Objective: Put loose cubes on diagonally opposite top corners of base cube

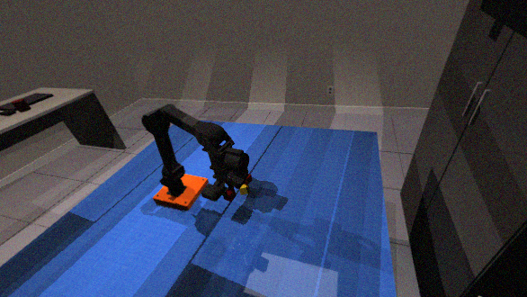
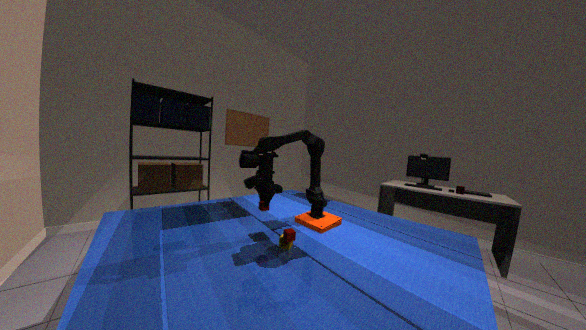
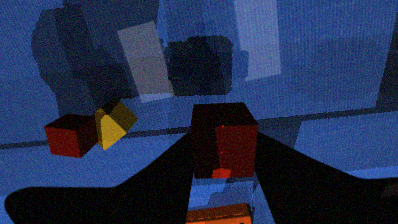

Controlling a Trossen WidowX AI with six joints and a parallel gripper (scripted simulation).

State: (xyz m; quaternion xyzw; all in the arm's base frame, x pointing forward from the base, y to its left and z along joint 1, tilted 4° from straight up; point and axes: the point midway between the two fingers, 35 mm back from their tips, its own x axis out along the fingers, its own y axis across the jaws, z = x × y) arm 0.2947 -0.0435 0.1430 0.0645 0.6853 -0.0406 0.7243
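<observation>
Right now the yellow cube is 130 mm to the left of my gripper tip, 100 mm below it and 20 mm behind it.
</observation>
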